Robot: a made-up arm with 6 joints.
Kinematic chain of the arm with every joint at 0, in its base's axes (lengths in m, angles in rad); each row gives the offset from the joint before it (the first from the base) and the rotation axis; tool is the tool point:
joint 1: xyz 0 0 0.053 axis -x
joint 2: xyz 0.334 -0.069 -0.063 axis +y
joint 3: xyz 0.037 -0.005 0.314 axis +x
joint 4: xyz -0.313 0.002 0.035 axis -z
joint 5: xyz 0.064 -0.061 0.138 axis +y
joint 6: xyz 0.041 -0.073 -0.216 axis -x
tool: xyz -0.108 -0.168 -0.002
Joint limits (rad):
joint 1: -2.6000..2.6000
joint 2: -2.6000..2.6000
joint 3: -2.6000..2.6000
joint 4: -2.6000..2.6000
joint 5: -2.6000..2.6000
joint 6: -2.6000..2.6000
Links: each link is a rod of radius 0.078 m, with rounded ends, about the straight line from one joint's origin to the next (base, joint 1, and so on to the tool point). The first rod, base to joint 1, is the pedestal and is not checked.
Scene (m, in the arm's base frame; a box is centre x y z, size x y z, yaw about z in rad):
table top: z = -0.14
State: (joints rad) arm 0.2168 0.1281 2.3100 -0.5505 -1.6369 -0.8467
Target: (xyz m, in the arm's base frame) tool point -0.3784 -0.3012 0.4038
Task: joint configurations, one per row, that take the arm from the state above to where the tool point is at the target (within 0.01 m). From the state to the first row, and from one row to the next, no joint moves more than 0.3 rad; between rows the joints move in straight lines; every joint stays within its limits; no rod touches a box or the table.
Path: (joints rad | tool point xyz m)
1: 0.2101 -0.0523 2.2015 -0.8272 -1.6705 -0.9291 | 0.4954 -0.2101 0.4055
2: 0.2034 -0.2328 2.0931 -1.1039 -1.7042 -1.0116 | 0.3340 -0.2552 0.5497
3: 0.1968 -0.4132 1.9846 -1.3806 -1.7378 -1.0940 | 0.1023 -0.2805 0.6140
4: 0.1901 -0.5936 1.8761 -1.6573 -1.7715 -1.1764 | -0.1540 -0.2933 0.5666
5: 0.1834 -0.7740 1.7676 -1.9340 -1.8051 -1.2588 | -0.3784 -0.3012 0.4038

